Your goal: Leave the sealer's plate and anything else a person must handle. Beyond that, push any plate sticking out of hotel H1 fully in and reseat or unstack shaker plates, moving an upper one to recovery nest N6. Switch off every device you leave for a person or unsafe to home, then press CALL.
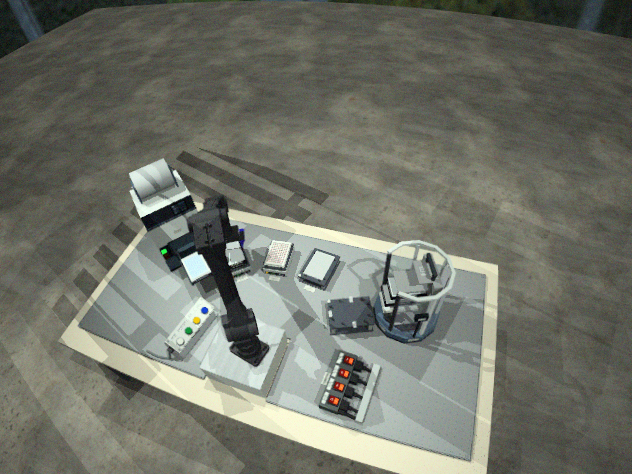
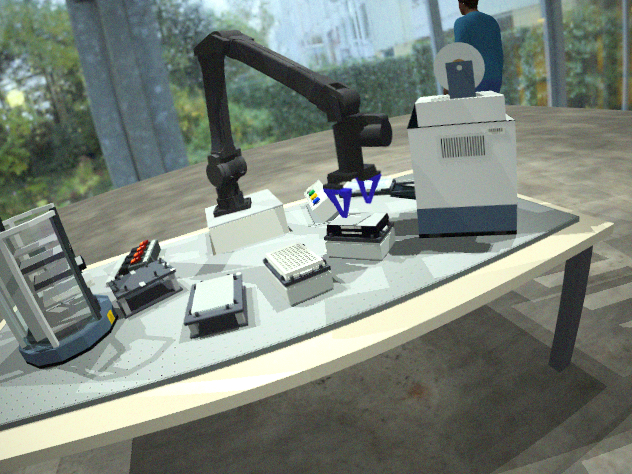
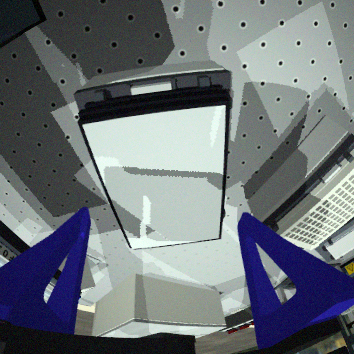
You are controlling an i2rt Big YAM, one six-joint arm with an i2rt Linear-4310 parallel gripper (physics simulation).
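Places are measured from the arm's base along level axes (x down, y back, z left), in centimetres.
Where they show: gripper, fingertip midpoint: (image 1: pixel 231 248) (image 2: pixel 356 210) (image 3: pixel 167 217); arm's base at its link origin: (image 1: pixel 249 349) (image 2: pixel 233 209).
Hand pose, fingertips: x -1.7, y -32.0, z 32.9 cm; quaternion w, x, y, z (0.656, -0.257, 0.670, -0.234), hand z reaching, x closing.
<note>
Each offset is from my fingertips to the top centre of the thing. "pt": to the spot under its first point.
My gripper (image 2: pixel 357 208) (image 3: pixel 167 217) is open and empty, just above a dark-sided, white-topped plate {dx +2.2, dy +0.1, dz -0.2 cm} (image 1: pixel 235 254) (image 2: pixel 358 220) (image 3: pixel 165 150) on a shaker. Dark layers show under its top; I cannot tell whether it is a stack. A white well plate {dx +3.5, dy -9.7, dz -16.8 cm} (image 1: pixel 279 253) (image 2: pixel 296 259) sits on the neighbouring device. A white-topped plate {dx +5.6, dy -13.7, dz -34.5 cm} (image 1: pixel 319 266) (image 2: pixel 214 293) lies on a dark nest; another dark nest {dx +2.8, dy +0.6, dz -56.2 cm} (image 1: pixel 350 314) (image 2: pixel 142 281) bears no plate. The round hotel (image 1: pixel 408 335) (image 2: pixel 76 342) holds plates; whether one sticks out is unclear. The sealer {dx -35.2, dy +3.1, dz +30.3 cm} (image 1: pixel 164 206) (image 2: pixel 464 176) has a pale plate {dx -2.1, dy +14.9, dz +6.9 cm} (image 1: pixel 196 267) in front.
A switch strip {pt dx +5.4, dy +22.4, dz -65.1 cm} (image 1: pixel 344 373) (image 2: pixel 138 251) has several lit red rockers. The button panel {dx +2.0, dy +35.0, dz -4.8 cm} (image 1: pixel 192 325) (image 2: pixel 316 200) with white, green, yellow and blue buttons stands beside the arm's base block (image 1: pixel 234 375) (image 2: pixel 250 232). A person (image 2: pixel 479 43) stands behind the sealer.
</note>
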